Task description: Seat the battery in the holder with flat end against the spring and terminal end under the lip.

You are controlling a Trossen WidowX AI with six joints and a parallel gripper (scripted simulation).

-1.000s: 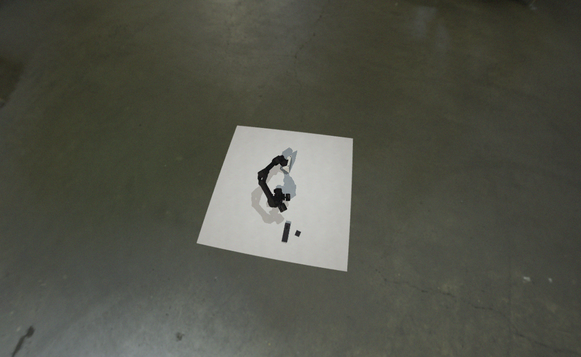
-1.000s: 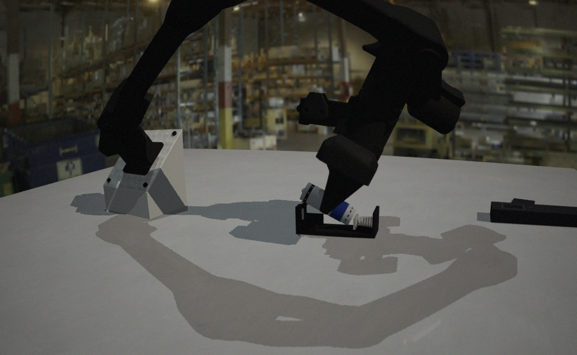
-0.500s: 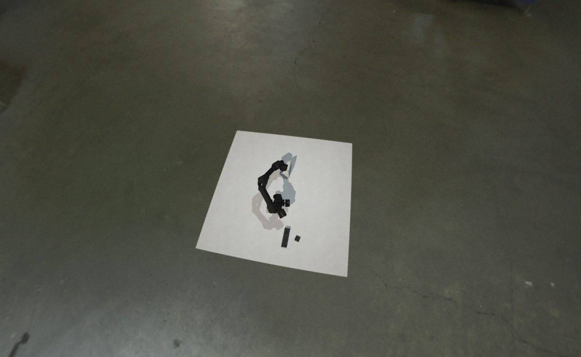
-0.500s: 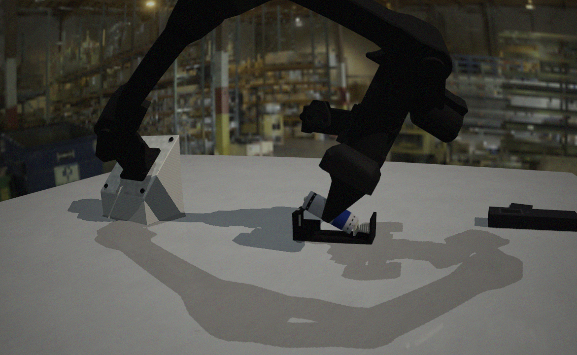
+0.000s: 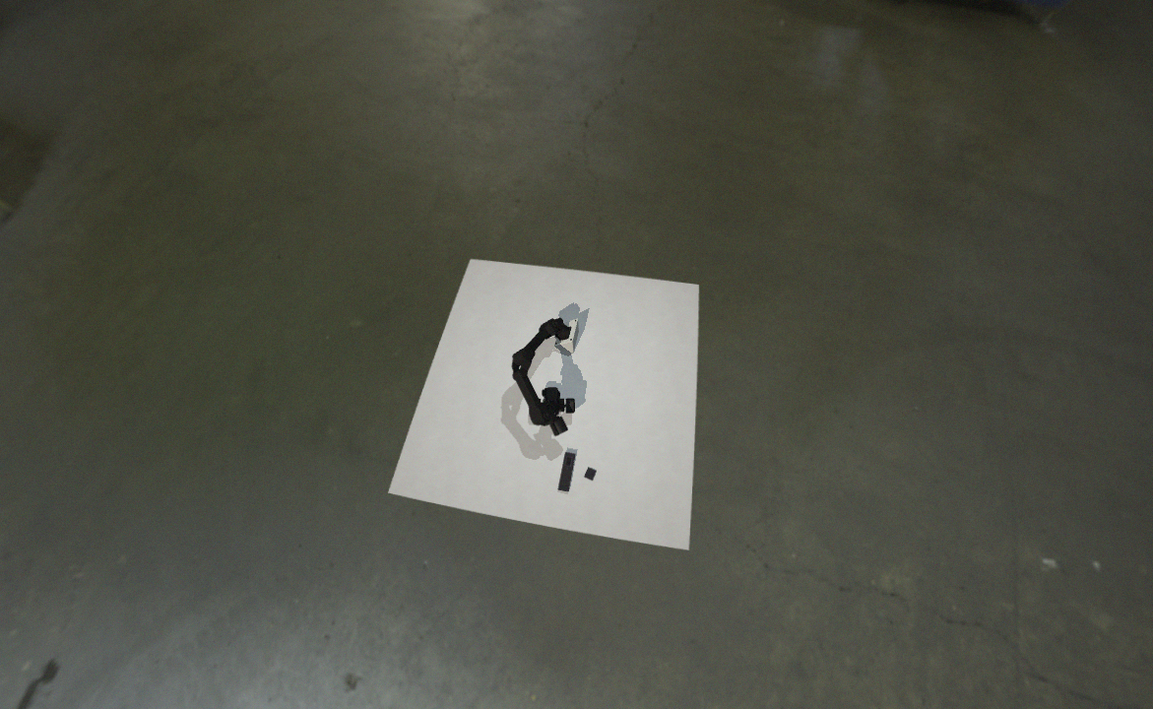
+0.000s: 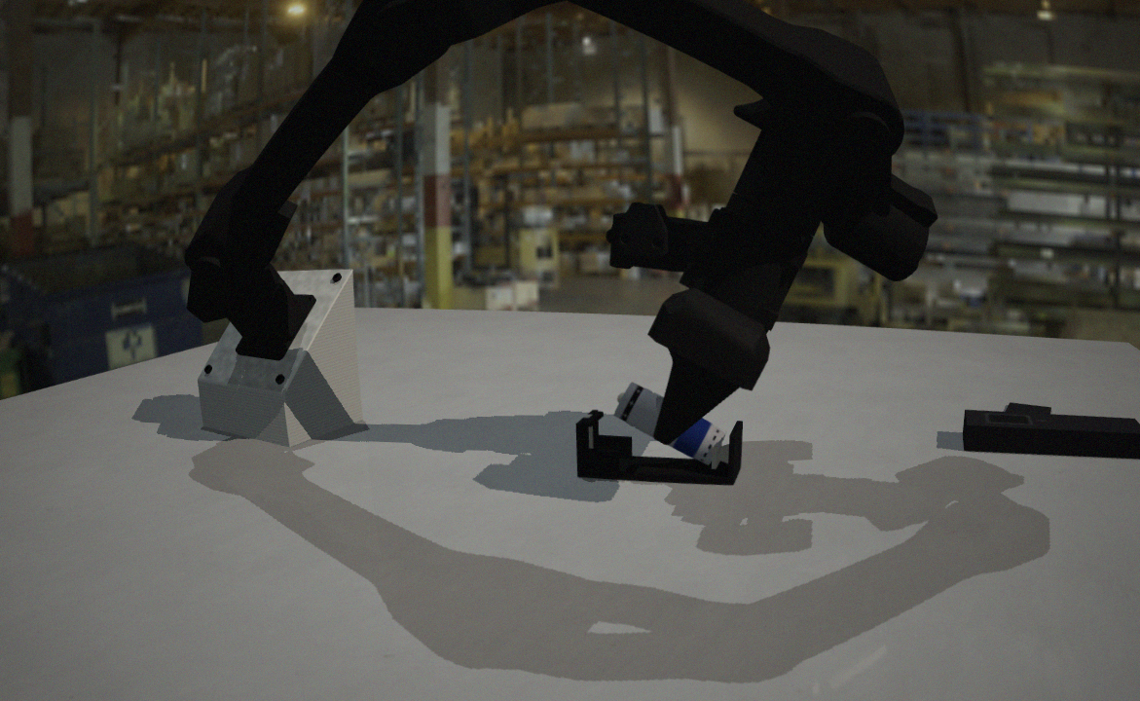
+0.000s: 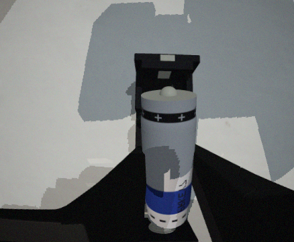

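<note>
My gripper tip is 10 mm below the battery. Also, from my gripper tip: long black block 290 mm ahead, 120 mm to the left, 10 mm below; then small black square 270 mm ahead, 220 mm to the left, 20 mm below.
</note>
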